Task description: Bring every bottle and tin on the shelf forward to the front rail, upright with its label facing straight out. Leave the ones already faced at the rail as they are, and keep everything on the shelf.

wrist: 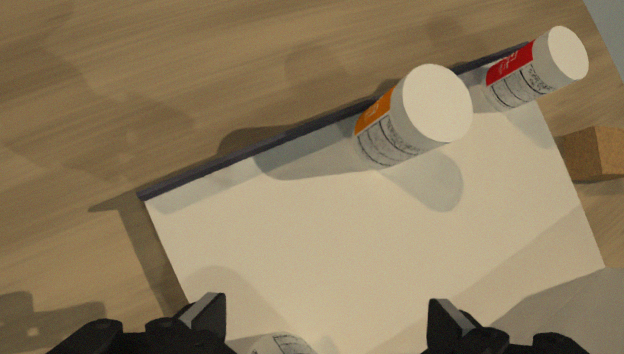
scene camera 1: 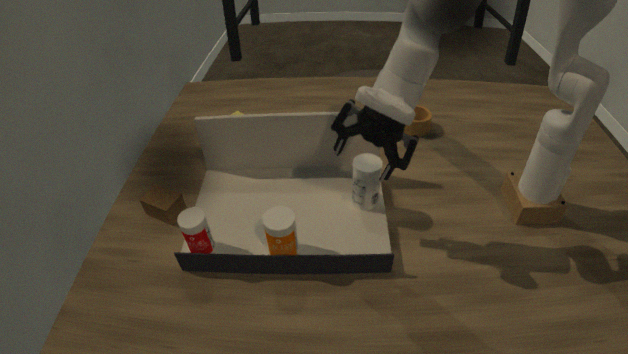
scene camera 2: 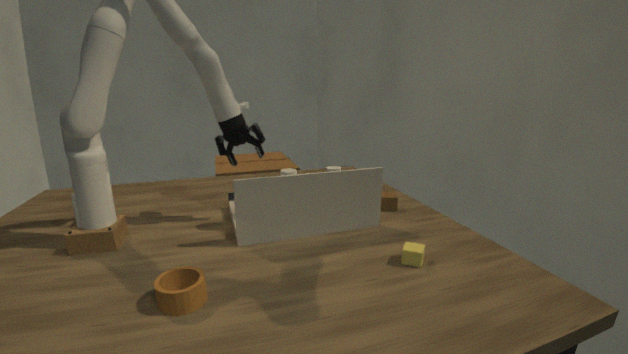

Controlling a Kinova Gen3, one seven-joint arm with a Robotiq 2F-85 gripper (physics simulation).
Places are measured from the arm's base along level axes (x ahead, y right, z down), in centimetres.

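Pixels of known places: gripper, between the fingertips: (wrist: 326,319) (scene camera 1: 359,166) (scene camera 2: 248,161); arm's base, origin of its link: (scene camera 1: 536,190) (scene camera 2: 99,223).
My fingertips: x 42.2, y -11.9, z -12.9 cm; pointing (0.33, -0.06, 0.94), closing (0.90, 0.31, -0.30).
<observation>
For each thing: its top centre in the pictures, then the offset to it from my fingertips. "*": a spot on its surface instead.
- red-labelled bottle, centre of its top: (wrist: 568,52) (scene camera 1: 190,217) (scene camera 2: 333,167) dx +30.2, dy -11.2, dz +6.0 cm
- front rail, centre of its top: (wrist: 380,97) (scene camera 1: 280,255) dx +13.3, dy -12.2, dz +12.9 cm
- orange-labelled bottle, centre of its top: (wrist: 439,102) (scene camera 1: 278,217) (scene camera 2: 288,170) dx +13.4, dy -9.1, dz +5.7 cm
- third white-capped bottle, centre of its top: (scene camera 1: 367,162) dx -1.3, dy +6.9, dz +4.7 cm
- tall back panel, a spot on its surface: (scene camera 1: 265,145) * dx +22.6, dy +15.1, dz +8.6 cm
- wooden block, centre of its top: (wrist: 620,150) (scene camera 1: 160,196) (scene camera 2: 383,194) dx +45.4, dy +0.1, dz +13.8 cm
- orange bowl, centre of its top: (scene camera 2: 179,279) (scene camera 1: 415,112) dx -14.0, dy +41.9, dz +13.8 cm
- yellow cube, centre of its top: (scene camera 2: 413,247) (scene camera 1: 235,116) dx +38.2, dy +36.2, dz +15.0 cm
A red-labelled bottle (scene camera 1: 196,232) (wrist: 537,67) stands upright at the left end of the front rail (scene camera 1: 290,263) (wrist: 250,151), label outward. An orange-labelled bottle (scene camera 1: 280,232) (wrist: 412,115) stands upright at the rail near its middle, label outward. A third white-capped bottle (scene camera 1: 366,181) (wrist: 282,345) stands upright toward the back right of the shelf (scene camera 1: 240,197) (wrist: 375,240), away from the rail, its small-print side facing front. My gripper (scene camera 1: 362,164) (scene camera 2: 247,160) (wrist: 326,319) is open and empty, above and just behind this bottle. The back panel hides most bottles in scene camera 2.
The tall back panel (scene camera 1: 265,145) (scene camera 2: 310,207) closes the shelf's rear. A wooden block (scene camera 1: 163,203) (scene camera 2: 389,202) (wrist: 592,154) lies left of the shelf. An orange bowl (scene camera 1: 420,121) (scene camera 2: 180,291) and a yellow cube (scene camera 1: 237,114) (scene camera 2: 413,254) are behind it.
</observation>
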